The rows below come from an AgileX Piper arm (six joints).
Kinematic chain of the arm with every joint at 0, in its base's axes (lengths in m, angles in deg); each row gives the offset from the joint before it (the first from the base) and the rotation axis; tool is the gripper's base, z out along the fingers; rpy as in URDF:
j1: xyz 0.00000 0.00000 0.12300 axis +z
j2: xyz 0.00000 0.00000 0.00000 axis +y
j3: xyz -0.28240 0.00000 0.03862 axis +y
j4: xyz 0.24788 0.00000 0.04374 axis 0.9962 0 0.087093
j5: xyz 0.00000 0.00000 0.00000 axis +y
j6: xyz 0.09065 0.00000 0.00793 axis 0.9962 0 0.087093
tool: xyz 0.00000 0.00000 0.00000 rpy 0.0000 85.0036 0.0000
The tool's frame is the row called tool.
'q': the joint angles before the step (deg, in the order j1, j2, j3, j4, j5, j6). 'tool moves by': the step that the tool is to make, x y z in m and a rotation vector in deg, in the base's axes. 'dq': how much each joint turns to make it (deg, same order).
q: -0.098, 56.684, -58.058, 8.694, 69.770, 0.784
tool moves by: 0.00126, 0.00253, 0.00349, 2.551, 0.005, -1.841
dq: 0.128, 0.286, -0.812, 1.460, 0.156, 2.458
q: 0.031, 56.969, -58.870, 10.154, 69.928, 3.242
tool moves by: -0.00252, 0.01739, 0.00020, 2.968, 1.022, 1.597
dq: 5.587, -0.001, 0.001, 0.907, 0.064, 4.692
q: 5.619, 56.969, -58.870, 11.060, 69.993, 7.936
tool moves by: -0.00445, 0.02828, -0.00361, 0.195, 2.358, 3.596
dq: 11.333, 0.977, -0.001, -3.085, 0.000, 8.375
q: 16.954, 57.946, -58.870, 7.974, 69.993, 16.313
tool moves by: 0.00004, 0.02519, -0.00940, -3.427, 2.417, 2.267
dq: 10.457, 2.821, 0.000, -5.825, 0.012, 8.528
